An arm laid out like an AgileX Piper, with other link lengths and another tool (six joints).
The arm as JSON. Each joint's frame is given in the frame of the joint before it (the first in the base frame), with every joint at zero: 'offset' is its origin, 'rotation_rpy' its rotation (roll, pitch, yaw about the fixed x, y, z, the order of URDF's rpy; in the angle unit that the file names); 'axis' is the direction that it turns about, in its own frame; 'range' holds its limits. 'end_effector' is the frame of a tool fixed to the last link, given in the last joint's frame.
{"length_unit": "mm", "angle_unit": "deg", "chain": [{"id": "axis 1", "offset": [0.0, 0.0, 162.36], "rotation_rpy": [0.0, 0.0, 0.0], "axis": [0.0, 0.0, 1.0], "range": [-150.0, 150.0]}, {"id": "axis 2", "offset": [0.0, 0.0, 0.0], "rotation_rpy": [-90.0, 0.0, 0.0], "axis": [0.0, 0.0, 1.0], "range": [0.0, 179.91]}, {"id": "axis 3", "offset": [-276.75, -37.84, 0.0], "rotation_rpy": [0.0, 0.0, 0.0], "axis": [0.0, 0.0, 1.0], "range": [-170.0, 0.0]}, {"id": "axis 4", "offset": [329.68, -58.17, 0.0], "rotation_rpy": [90.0, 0.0, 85.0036], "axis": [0.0, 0.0, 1.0], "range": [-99.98, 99.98]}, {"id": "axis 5", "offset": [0.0, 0.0, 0.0], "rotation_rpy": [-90.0, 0.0, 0.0], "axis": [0.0, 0.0, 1.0], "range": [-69.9, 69.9]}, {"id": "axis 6", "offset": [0.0, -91.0, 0.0], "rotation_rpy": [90.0, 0.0, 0.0], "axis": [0.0, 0.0, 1.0], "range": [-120.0, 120.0]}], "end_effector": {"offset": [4.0, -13.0, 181.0], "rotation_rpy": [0.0, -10.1, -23.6]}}
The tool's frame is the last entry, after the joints.
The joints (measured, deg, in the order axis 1, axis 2, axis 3, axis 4, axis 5, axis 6), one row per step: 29.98 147.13 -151.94 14.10 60.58 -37.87; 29.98 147.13 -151.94 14.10 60.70 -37.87; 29.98 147.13 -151.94 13.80 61.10 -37.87; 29.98 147.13 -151.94 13.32 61.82 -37.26; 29.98 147.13 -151.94 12.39 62.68 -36.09; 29.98 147.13 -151.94 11.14 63.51 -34.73; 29.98 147.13 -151.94 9.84 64.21 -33.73; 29.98 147.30 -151.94 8.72 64.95 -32.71; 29.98 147.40 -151.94 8.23 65.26 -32.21; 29.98 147.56 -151.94 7.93 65.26 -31.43; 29.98 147.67 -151.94 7.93 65.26 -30.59; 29.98 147.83 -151.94 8.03 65.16 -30.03; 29.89 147.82 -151.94 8.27 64.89 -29.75; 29.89 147.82 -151.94 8.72 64.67 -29.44
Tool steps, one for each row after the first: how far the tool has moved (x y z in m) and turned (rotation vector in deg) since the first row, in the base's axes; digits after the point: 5 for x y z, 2 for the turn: -0.00041 -0.00016 -0.00036 -0.06 0.10 0.03; -0.00115 -0.00172 -0.00178 -0.53 0.28 0.07; -0.00269 -0.00444 -0.00435 -1.05 0.93 -0.30; -0.00382 -0.00908 -0.00767 -1.78 1.74 -1.18; -0.00418 -0.01493 -0.01102 -2.70 2.44 -2.29; -0.00393 -0.02083 -0.01383 -3.73 2.82 -3.19; -0.00425 -0.02627 -0.01871 -4.72 3.46 -4.09; -0.00436 -0.02867 -0.02110 -5.13 3.77 -4.53; -0.00387 -0.02991 -0.02337 -5.13 4.10 -5.21; -0.00403 -0.03004 -0.02489 -4.83 4.56 -5.87; -0.00404 -0.02961 -0.02671 -4.53 4.92 -6.30; -0.00304 -0.02929 -0.02580 -4.05 4.95 -6.60; -0.00329 -0.02731 -0.02507 -3.43 5.15 -6.78
